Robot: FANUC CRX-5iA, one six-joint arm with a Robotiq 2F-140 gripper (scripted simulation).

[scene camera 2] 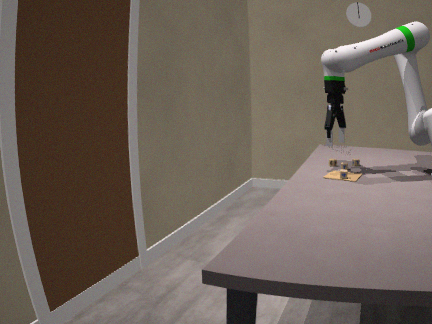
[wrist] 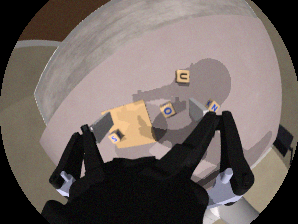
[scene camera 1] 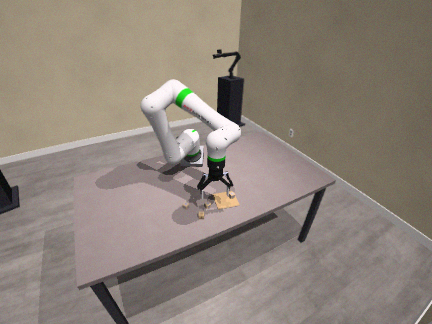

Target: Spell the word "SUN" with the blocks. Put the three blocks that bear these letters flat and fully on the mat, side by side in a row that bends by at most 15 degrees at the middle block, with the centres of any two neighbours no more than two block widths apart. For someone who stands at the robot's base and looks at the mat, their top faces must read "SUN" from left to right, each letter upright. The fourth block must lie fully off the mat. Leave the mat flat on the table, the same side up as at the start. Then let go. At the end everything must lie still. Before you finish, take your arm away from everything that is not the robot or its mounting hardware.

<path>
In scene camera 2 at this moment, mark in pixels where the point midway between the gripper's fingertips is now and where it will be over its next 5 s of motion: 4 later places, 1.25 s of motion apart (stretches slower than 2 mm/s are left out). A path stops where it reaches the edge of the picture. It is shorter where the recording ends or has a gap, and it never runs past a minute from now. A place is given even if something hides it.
The gripper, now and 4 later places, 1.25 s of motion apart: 335, 144; 333, 149; 333, 156; 332, 165; 333, 152
</path>
